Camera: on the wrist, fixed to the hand. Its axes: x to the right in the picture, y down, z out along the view.
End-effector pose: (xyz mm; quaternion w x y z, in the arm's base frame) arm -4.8 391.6 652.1 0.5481 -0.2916 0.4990 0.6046
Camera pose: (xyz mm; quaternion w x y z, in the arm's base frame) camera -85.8 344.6 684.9 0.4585 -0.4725 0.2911 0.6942
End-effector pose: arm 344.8 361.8 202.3 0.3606 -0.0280 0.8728 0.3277
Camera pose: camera 313.0 392.1 291.2 0.3391 -0.1795 0.7395 0.5532
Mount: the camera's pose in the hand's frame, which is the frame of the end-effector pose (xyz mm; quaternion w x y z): -28.4 81.9 -48.2 0.9540 -0.2957 0.0140 -0.0476
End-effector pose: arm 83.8 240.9 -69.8 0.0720 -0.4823 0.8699 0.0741
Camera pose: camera 26.5 297.8 -12.2 0.0826 0.5238 -0.7860 -0.3177
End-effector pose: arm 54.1 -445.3 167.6 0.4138 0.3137 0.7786 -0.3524
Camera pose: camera 110.7 -366.5 188.2 0.4598 0.1448 0.8677 -0.1213
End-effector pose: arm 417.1 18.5 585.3 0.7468 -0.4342 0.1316 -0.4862
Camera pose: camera 423.4 29.6 486.9 0.5591 -0.6345 0.2591 -0.4666
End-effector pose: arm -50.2 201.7 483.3 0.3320 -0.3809 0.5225 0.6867
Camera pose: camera -97.8 134.2 538.2 0.2295 -0.4961 0.2819 0.7885
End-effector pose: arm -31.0 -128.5 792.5 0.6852 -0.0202 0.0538 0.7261
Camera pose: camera -113.1 -166.3 751.7 0.6815 -0.2346 -0.1547 0.6757
